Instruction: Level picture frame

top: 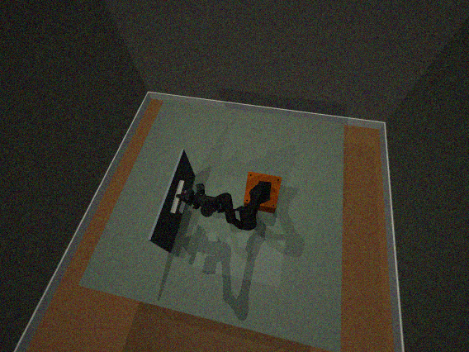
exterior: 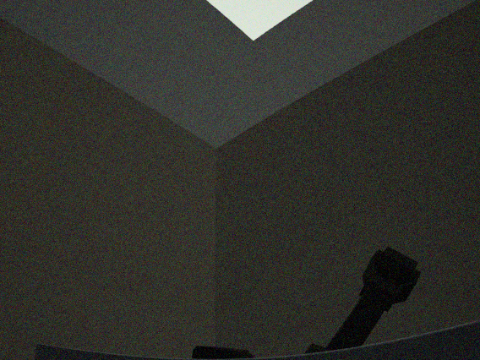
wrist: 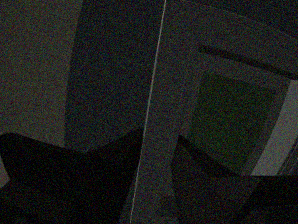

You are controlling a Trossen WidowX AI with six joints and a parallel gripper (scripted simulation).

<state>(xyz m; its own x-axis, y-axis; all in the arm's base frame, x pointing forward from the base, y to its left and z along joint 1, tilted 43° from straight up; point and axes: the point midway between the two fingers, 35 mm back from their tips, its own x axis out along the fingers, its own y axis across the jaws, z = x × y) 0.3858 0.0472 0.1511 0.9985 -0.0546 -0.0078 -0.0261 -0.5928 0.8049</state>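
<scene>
The picture frame is 50 mm below my gripper tip. Also, from my gripper tip: wall panel: 70 mm below, 20 mm ahead, 10 mm to the left.
</scene>
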